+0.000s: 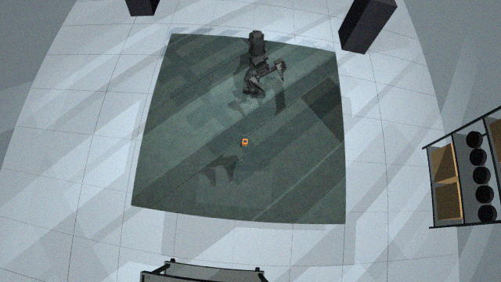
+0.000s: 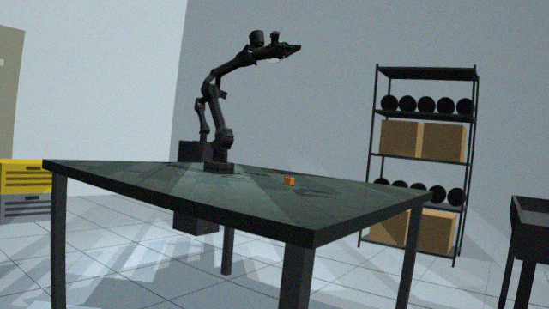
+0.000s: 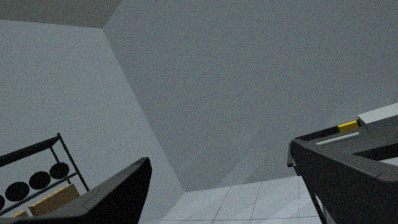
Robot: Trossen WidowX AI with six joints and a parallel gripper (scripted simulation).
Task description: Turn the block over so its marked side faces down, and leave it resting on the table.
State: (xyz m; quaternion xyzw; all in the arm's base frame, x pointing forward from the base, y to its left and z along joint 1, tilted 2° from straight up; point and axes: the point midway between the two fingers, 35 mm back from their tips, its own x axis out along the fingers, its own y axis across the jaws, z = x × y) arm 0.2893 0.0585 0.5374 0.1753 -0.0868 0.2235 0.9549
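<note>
Now: gripper tip 5 cm short of the block, 8 cm to the left of it and 56 cm above it.
</note>
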